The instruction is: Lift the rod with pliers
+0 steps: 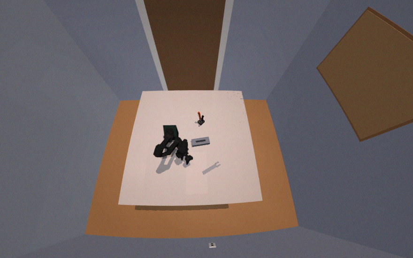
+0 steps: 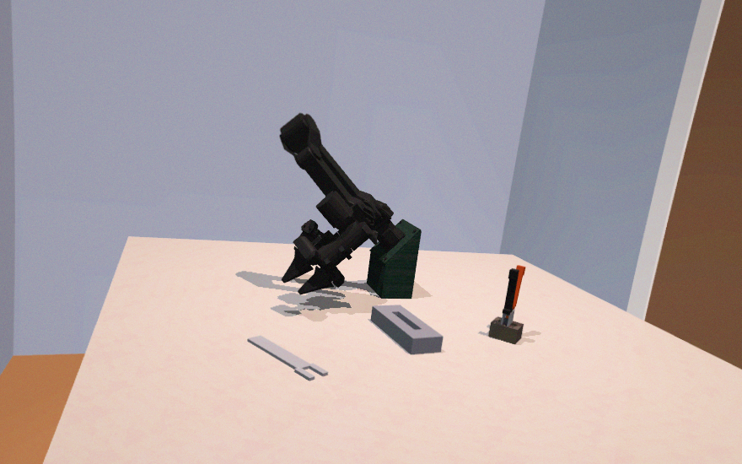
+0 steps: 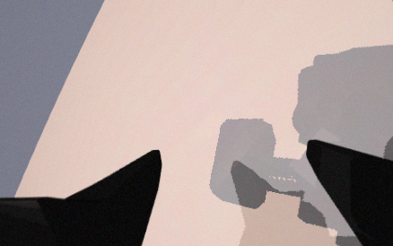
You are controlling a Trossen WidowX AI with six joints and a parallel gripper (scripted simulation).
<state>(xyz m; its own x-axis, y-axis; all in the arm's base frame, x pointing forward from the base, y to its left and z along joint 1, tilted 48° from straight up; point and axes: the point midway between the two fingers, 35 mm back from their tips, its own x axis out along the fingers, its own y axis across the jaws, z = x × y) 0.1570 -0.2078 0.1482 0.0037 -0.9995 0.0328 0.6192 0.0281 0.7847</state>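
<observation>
My gripper tip is now 460 mm to the right of the brown holster, 150 mm short of it and 40 mm above it. From my gripper tip the other things lie so: grey channel block 220 mm to the left, 150 mm ahead, 30 mm below; flat grey forked bar 280 mm ahead, 50 mm below, 30 mm to the right.
</observation>
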